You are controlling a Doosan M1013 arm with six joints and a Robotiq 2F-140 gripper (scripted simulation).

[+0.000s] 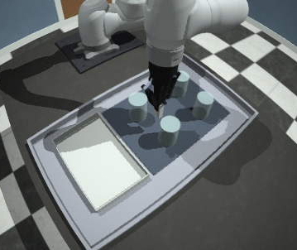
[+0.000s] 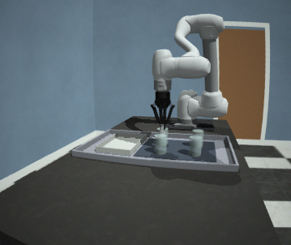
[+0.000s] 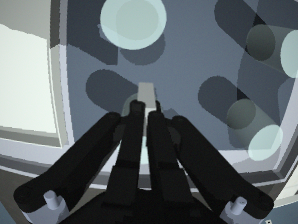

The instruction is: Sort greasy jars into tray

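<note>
My hand is 110 mm above the steel table top and 30 mm to the left of it. Round my hand: tray: 240 mm to the right, 100 mm below, 10 mm ahead; then drying mat: 110 mm below, 80 mm to the left, 30 mm behind.
</note>
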